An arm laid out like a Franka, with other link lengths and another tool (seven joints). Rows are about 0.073 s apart.
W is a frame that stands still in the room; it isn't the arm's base.
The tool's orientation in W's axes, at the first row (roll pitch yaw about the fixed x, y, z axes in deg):
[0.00 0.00 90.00]
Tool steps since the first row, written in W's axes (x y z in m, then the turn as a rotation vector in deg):
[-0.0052 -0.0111 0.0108 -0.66 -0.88 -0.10]
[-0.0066 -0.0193 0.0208 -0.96 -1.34 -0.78]
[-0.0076 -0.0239 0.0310 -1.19 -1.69 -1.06]
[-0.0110 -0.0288 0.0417 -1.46 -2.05 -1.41]
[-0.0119 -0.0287 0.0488 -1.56 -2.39 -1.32]
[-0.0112 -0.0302 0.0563 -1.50 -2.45 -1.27]
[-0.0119 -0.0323 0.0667 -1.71 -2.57 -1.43]
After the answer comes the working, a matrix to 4 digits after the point.
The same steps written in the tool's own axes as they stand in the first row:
[-0.0111 0.0052 0.0108 -0.88 0.66 -0.10]
[-0.0193 0.0066 0.0208 -1.34 0.96 -0.78]
[-0.0239 0.0076 0.0310 -1.69 1.19 -1.06]
[-0.0288 0.0110 0.0417 -2.05 1.46 -1.41]
[-0.0287 0.0119 0.0488 -2.39 1.56 -1.32]
[-0.0302 0.0112 0.0563 -2.45 1.50 -1.27]
[-0.0323 0.0119 0.0667 -2.57 1.71 -1.43]

The tool's axes in the first row as the columns of a matrix, in W's axes (rounded; the answer above uses it unrounded):
[0.0000 -1.0000 0.0000]
[1.0000 0.0000 0.0000]
[0.0000 0.0000 1.0000]

